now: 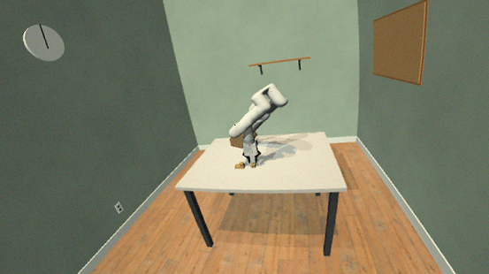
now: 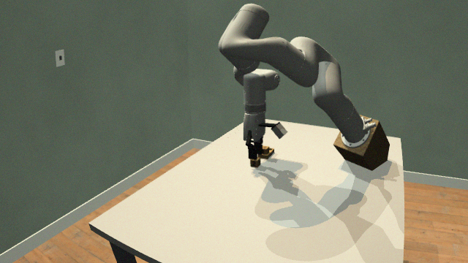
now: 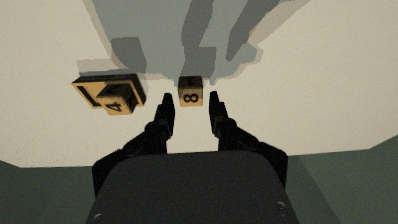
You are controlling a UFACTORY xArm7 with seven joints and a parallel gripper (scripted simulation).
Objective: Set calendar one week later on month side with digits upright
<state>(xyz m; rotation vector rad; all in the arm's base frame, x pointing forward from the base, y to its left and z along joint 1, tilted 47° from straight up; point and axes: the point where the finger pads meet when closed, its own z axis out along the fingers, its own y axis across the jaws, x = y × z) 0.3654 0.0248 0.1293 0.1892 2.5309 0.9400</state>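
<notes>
Now: the digit cube 4 cm below my hand. The rest, counted from my hand: wooden calendar tray 11 cm to the right, 5 cm below.
</notes>
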